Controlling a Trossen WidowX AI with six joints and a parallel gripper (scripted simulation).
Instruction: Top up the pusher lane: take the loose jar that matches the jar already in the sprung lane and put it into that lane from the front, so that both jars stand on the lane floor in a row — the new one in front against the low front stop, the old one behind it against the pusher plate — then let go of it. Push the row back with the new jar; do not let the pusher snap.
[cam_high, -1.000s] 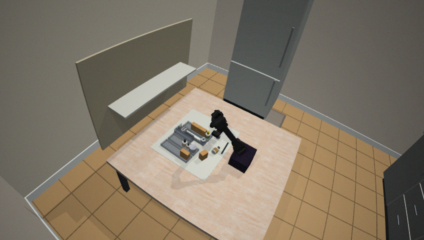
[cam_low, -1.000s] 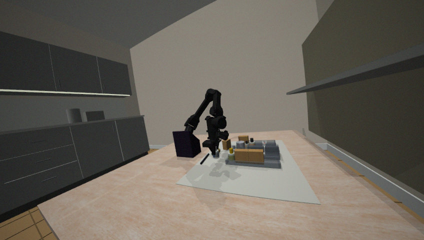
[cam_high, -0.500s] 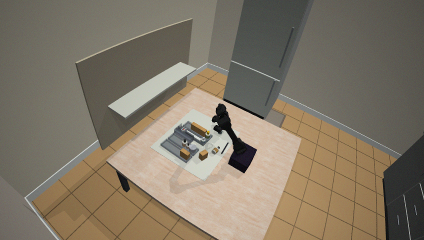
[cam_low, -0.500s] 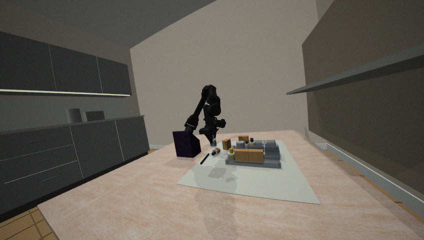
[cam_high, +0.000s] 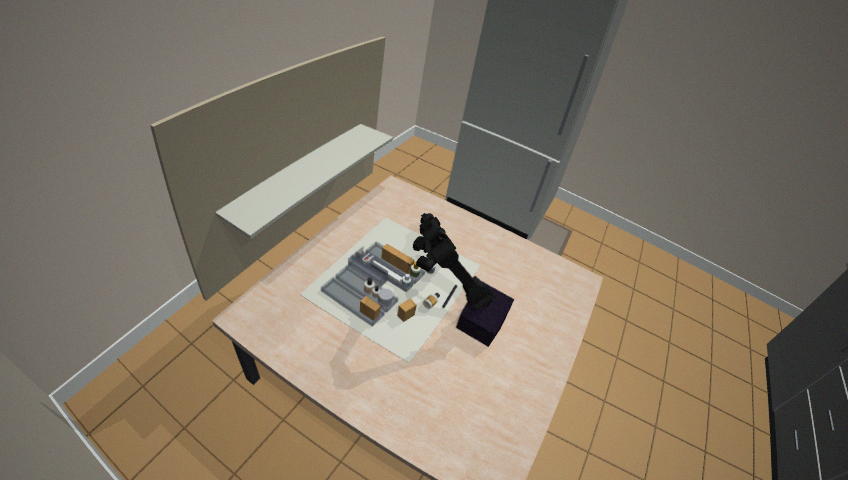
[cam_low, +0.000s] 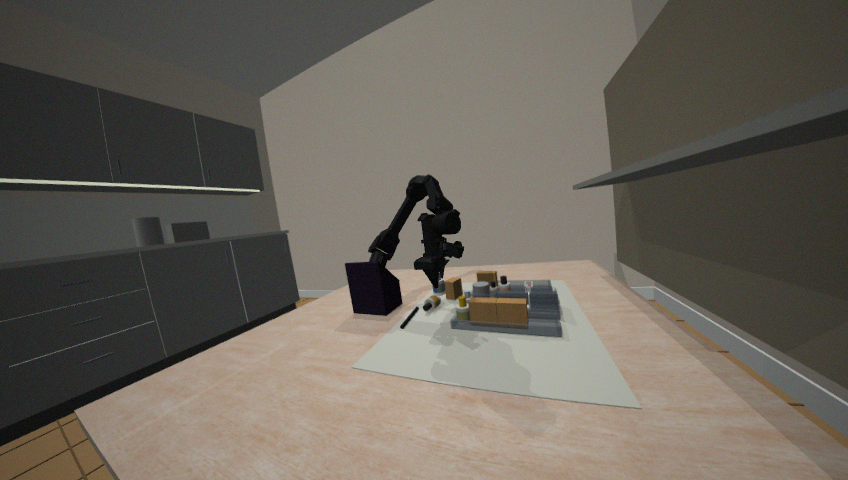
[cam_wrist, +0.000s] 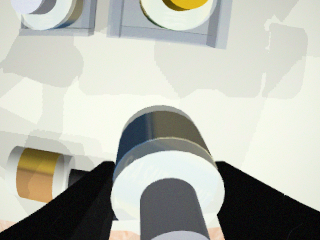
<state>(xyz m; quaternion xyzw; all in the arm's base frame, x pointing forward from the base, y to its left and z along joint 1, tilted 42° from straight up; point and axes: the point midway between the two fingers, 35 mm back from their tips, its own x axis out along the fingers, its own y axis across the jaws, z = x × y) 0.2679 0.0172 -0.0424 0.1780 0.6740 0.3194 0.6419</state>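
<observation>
My gripper tip is 11 cm short of the pale mat, 11 cm above it and 8 cm to the right of it. Also, from my gripper tip: wall shelf (56 cm ahead, 25 cm above, 15 cm to the left); then black stick (11 cm below, 11 cm behind, 2 cm to the right).
</observation>
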